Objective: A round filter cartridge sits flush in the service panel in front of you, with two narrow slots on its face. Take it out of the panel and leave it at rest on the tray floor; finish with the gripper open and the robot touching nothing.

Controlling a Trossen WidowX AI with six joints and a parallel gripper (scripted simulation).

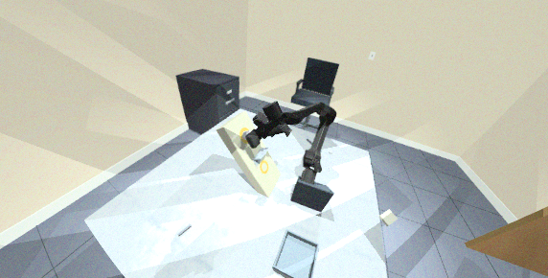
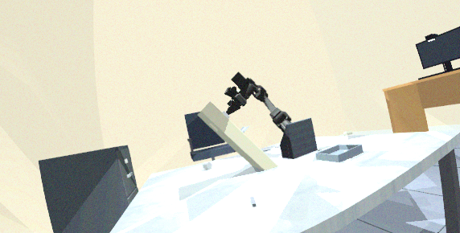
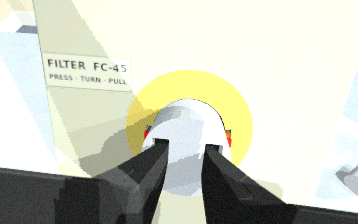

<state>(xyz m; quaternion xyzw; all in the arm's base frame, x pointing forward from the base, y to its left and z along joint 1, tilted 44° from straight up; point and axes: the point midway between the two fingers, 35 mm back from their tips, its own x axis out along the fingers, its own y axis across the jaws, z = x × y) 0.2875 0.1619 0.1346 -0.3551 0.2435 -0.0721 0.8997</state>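
Now: the grey tray 42 cm behind my gripper tip, 25 cm to the left of it and 29 cm below it. The rest, counted from my gripper tip: white card: 83 cm behind, 13 cm to the right, 29 cm below; then round filter cartridge: 1 cm ahead, 1 cm below; then small grey stick: 5 cm ahead, 42 cm to the left, 29 cm below.
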